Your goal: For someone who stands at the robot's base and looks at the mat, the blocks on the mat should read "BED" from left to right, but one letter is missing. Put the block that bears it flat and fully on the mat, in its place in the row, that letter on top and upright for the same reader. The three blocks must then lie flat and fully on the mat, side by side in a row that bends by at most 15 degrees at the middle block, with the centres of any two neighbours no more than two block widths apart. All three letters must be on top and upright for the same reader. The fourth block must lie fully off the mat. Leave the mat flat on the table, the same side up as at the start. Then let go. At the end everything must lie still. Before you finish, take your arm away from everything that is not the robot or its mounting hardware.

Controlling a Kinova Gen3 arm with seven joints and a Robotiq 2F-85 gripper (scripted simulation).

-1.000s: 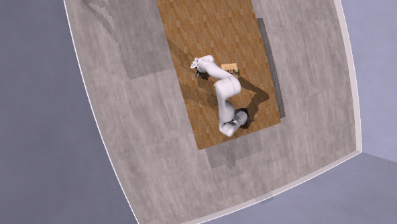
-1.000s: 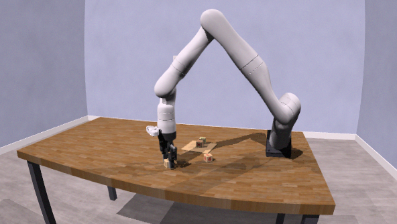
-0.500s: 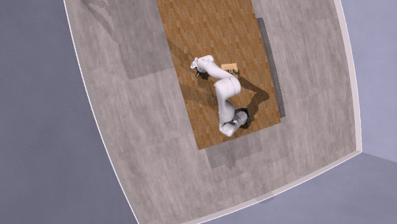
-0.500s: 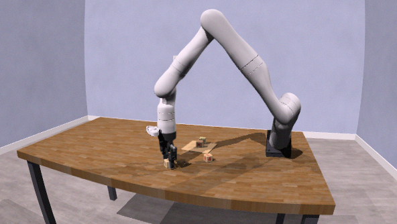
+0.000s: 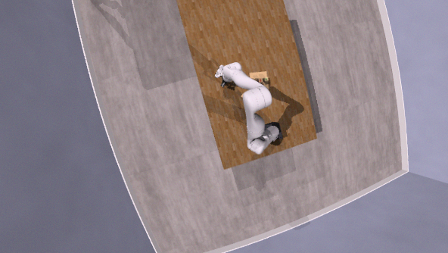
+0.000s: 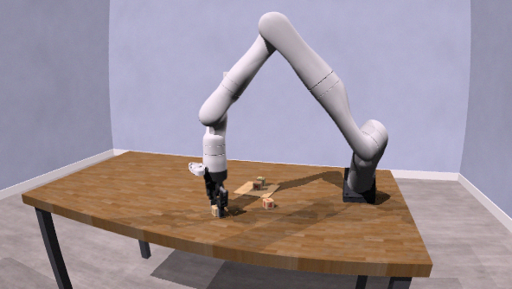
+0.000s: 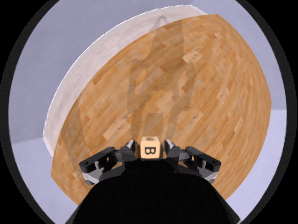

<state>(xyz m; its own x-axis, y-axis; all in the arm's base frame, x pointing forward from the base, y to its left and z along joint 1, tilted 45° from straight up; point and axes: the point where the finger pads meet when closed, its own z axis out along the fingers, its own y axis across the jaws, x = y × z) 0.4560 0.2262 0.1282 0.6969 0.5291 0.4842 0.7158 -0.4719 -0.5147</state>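
Right now the mat is 260 mm to the right of my hand, 60 mm behind it and 20 mm below it.
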